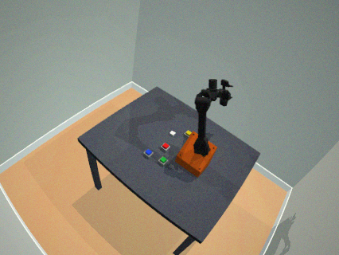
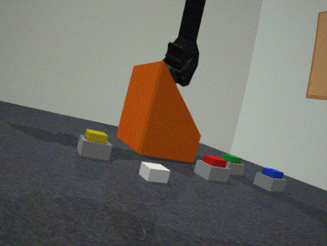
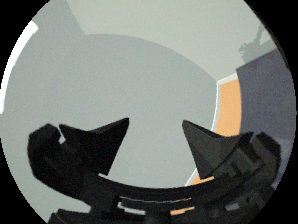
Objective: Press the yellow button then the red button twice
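Now: the yellow button 32 cm below my gripper tip, 30 cm to the left of it and 9 cm ahead of it. Round my gripper tip: green button (62 cm to the left, 32 cm below, 5 cm ahead); red button (52 cm to the left, 32 cm below, 12 cm ahead); white block (38 cm to the left, 34 cm below, 18 cm ahead).
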